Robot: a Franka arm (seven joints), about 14 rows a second.
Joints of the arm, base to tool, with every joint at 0 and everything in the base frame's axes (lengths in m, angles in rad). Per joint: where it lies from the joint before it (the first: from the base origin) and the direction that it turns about. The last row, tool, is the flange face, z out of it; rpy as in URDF.
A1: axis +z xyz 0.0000 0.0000 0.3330
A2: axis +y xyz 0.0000 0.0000 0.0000
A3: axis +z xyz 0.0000 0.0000 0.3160
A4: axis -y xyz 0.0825 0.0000 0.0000
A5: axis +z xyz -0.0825 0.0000 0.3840
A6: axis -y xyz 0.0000 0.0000 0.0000
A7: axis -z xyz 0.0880 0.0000 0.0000
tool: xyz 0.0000 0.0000 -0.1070 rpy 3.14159 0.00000 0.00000
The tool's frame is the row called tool.
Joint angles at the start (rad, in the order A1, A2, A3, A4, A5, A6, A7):
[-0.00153 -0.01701 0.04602 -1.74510 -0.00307 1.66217 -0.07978]
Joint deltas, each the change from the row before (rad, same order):
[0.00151 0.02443 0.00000 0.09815 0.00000 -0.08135 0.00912]
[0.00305 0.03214 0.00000 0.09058 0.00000 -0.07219 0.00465]
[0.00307 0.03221 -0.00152 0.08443 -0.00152 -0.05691 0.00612]
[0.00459 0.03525 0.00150 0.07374 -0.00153 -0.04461 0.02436]
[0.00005 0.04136 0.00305 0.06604 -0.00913 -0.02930 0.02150]
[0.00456 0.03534 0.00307 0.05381 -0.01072 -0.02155 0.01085]
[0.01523 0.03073 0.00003 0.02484 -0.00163 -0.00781 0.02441]
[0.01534 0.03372 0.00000 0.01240 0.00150 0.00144 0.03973]
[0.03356 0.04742 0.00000 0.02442 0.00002 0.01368 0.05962]
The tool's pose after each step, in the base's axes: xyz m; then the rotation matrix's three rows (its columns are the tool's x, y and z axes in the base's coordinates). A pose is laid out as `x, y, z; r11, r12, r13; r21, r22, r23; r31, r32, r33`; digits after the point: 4 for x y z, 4 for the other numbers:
0.5537, 0.0251, 0.5854; 0.9905, 0.1165, -0.0733; 0.1163, -0.9932, -0.0061; -0.0735, -0.0025, -0.9973
0.5586, 0.0266, 0.6041; 0.9896, 0.1146, -0.0870; 0.1146, -0.9934, -0.0055; -0.0870, -0.0045, -0.9962
0.5637, 0.0270, 0.6205; 0.9897, 0.1098, -0.0916; 0.1097, -0.9939, -0.0060; -0.0917, -0.0041, -0.9958
0.5698, 0.0300, 0.6308; 0.9910, 0.0913, -0.0976; 0.0910, -0.9958, -0.0067; -0.0978, -0.0023, -0.9952
0.5790, 0.0303, 0.6347; 0.9922, 0.0718, -0.1017; 0.0707, -0.9974, -0.0138; -0.1025, 0.0065, -0.9947
0.5869, 0.0330, 0.6367; 0.9923, 0.0668, -0.1041; 0.0648, -0.9976, -0.0229; -0.1054, 0.0160, -0.9943
0.5945, 0.0418, 0.6291; 0.9914, 0.0575, -0.1173; 0.0549, -0.9982, -0.0255; -0.1185, 0.0189, -0.9928
0.6036, 0.0515, 0.6145; 0.9900, 0.0339, -0.1368; 0.0306, -0.9992, -0.0261; -0.1375, 0.0216, -0.9903
0.6163, 0.0729, 0.5974; 0.9894, 0.0085, -0.1452; 0.0042, -0.9996, -0.0295; -0.1454, 0.0285, -0.9890

